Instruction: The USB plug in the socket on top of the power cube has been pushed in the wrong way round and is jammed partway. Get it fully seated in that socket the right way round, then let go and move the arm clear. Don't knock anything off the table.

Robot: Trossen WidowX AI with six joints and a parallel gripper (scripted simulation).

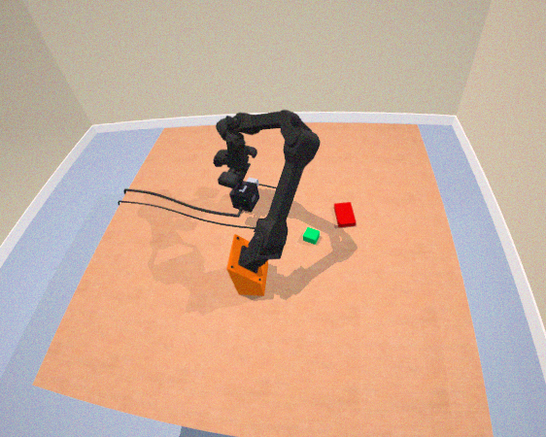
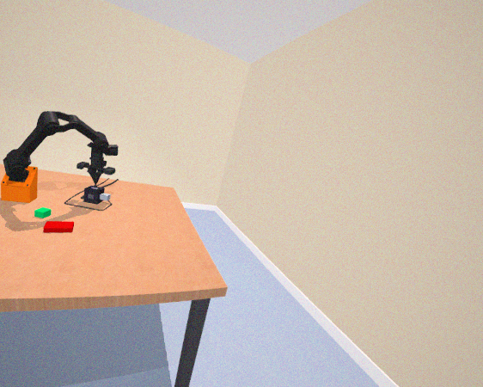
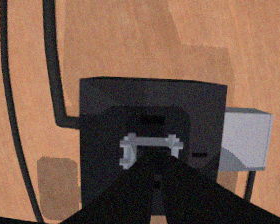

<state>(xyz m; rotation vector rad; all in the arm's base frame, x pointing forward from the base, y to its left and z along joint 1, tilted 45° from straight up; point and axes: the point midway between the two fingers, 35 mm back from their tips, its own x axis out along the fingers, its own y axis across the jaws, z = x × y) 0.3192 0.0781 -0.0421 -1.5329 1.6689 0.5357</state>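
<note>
Now: gripper tip 2 cm above the USB plug. Round my gripper tip: green block 16 cm behind, 26 cm to the right, 9 cm below; then flat red block 6 cm behind, 37 cm to the right, 9 cm below.
</note>
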